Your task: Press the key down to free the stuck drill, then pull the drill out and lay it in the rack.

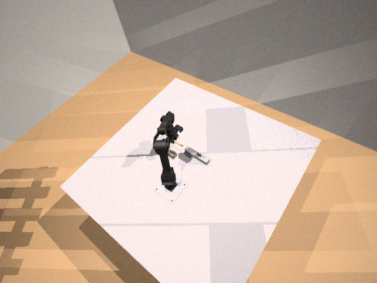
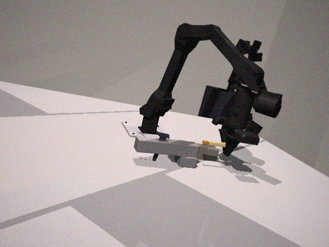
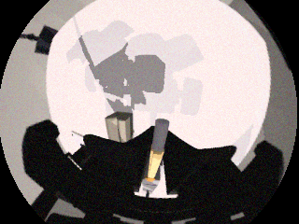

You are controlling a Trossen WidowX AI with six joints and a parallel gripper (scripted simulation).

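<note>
Now: the rack 70 mm behind my gripper tip, 30 mm to the right of it and 20 mm below it. Also, from my gripper tip: dark blue key (220 mm to the right, 10 mm above); then grey block (200 mm to the right); then drill (40 mm to the right, 30 mm above).
</note>
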